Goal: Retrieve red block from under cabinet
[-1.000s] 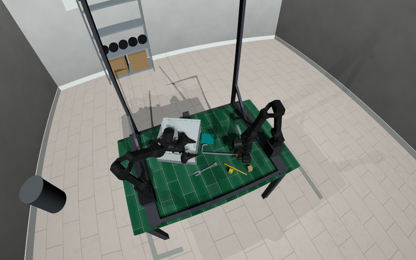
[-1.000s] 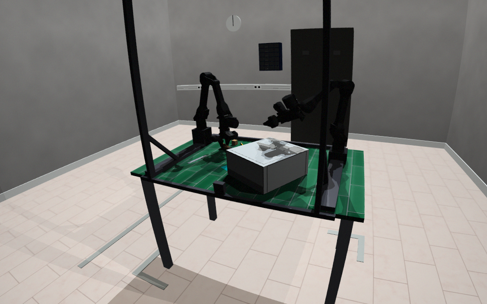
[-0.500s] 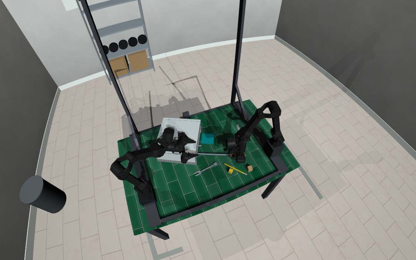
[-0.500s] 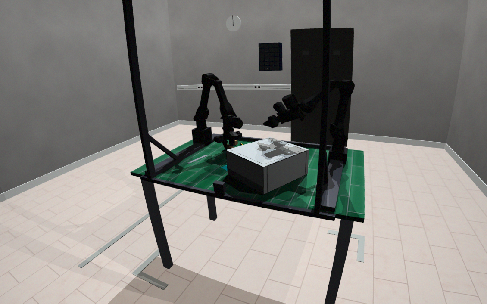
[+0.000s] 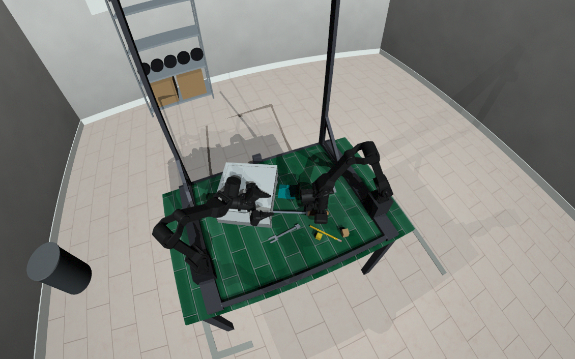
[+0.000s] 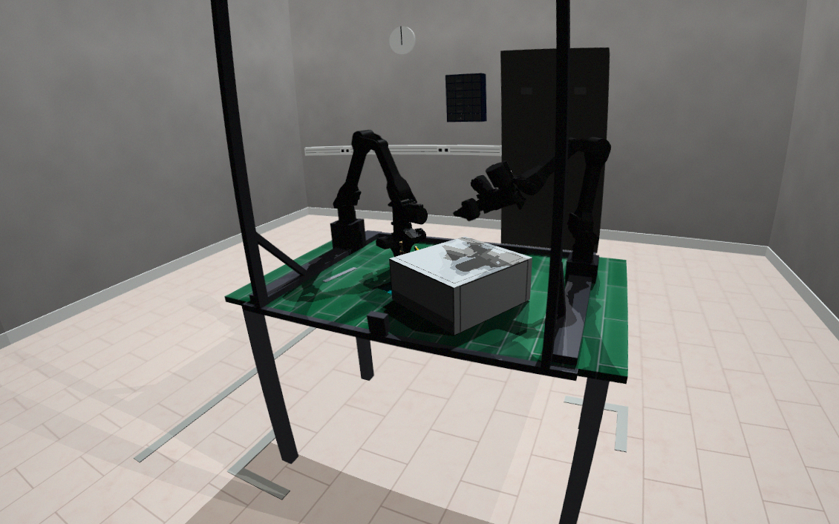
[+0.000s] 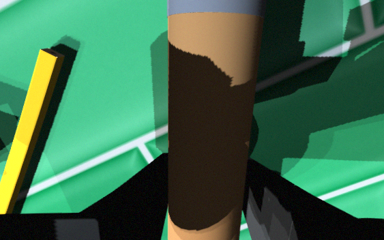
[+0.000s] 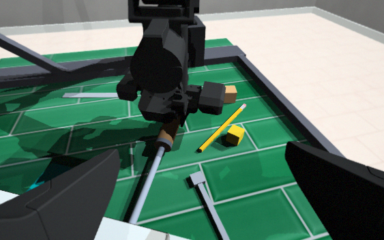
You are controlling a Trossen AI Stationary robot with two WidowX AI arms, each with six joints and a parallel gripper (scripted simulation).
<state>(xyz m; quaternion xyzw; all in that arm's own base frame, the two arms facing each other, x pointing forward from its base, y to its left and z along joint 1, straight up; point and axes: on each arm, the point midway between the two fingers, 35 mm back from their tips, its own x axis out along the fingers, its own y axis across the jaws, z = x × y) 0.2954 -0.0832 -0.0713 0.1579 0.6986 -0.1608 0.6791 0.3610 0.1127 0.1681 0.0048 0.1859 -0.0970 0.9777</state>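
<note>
The teal square lies 21 cm behind my left hand, 10 cm to the right of it and 4 cm below it. From my left hand the other things lie so: yellow cube (11 cm ahead, 6 cm to the right, 3 cm below); hook tool (11 cm to the right, 9 cm behind, 3 cm below); pencil (11 cm ahead, 4 cm below, 2 cm to the right).
</note>
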